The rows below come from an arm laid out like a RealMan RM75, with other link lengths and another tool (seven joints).
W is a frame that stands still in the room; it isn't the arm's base.
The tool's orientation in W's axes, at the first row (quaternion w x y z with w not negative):
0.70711, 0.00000, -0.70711, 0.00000
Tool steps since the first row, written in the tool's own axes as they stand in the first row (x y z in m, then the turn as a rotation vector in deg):
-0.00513, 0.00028, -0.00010, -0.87, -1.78, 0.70
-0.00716, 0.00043, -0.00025, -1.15, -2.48, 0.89
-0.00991, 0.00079, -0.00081, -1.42, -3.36, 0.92
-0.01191, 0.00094, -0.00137, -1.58, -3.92, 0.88
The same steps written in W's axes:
0.00010, 0.00028, -0.00513, -0.70, -1.78, -0.87
0.00025, 0.00043, -0.00716, -0.89, -2.48, -1.15
0.00081, 0.00079, -0.00991, -0.92, -3.36, -1.42
0.00137, 0.00094, -0.01191, -0.88, -3.92, -1.58

